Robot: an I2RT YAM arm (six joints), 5 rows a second.
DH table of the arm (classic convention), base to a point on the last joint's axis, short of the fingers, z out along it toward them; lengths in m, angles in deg. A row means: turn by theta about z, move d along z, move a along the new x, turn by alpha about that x. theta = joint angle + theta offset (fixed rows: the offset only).
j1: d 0.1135; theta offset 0; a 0.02; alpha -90
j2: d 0; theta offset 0; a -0.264; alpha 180
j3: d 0; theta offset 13.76; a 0.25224; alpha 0
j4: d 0; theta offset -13.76; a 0.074; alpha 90
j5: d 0; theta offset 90; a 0; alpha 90
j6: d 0.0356; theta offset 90; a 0; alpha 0
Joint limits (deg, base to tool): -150..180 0..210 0..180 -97..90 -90..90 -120..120
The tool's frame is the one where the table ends.
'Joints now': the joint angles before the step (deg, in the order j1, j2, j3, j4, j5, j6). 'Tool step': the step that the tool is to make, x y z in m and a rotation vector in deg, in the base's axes. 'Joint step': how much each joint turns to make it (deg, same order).
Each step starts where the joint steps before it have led.
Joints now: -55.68 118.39 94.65 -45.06 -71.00 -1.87
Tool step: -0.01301 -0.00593 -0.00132 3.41 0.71 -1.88
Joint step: -1.95 0.00 -0.22 -1.88 -1.23 1.21
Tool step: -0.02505 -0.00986 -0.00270 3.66 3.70 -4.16
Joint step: -3.60 -0.03 -0.02 -4.58 1.43 0.48
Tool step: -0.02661 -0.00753 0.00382 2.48 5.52 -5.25
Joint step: -3.65 -1.10 -0.01 -4.00 4.06 1.93
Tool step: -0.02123 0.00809 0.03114 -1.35 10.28 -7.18
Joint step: -1.84 -5.96 -0.30 -3.15 10.88 6.24
